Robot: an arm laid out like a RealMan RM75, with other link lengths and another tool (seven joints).
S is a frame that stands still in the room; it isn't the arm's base.
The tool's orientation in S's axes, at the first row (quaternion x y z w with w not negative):
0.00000 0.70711 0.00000 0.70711
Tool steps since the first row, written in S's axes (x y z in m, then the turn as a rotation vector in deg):
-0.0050 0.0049 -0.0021 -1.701 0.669 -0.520
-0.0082 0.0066 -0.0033 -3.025 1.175 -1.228
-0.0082 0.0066 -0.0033 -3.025 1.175 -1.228
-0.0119 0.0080 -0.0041 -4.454 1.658 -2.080
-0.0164 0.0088 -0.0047 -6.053 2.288 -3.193
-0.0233 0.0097 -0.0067 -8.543 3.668 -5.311
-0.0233 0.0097 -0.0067 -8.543 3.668 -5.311
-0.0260 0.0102 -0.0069 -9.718 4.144 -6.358
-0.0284 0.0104 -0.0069 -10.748 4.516 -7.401
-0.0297 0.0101 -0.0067 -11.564 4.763 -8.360
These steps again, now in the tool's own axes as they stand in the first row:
0.0021 0.0049 -0.0050 0.520 0.669 -1.701
0.0033 0.0066 -0.0082 1.228 1.175 -3.025
0.0033 0.0066 -0.0082 1.228 1.175 -3.025
0.0041 0.0080 -0.0119 2.080 1.658 -4.454
0.0047 0.0088 -0.0164 3.193 2.288 -6.053
0.0067 0.0097 -0.0233 5.311 3.668 -8.543
0.0067 0.0097 -0.0233 5.311 3.668 -8.543
0.0069 0.0102 -0.0260 6.358 4.144 -9.718
0.0069 0.0104 -0.0284 7.401 4.516 -10.748
0.0067 0.0101 -0.0297 8.360 4.763 -11.564

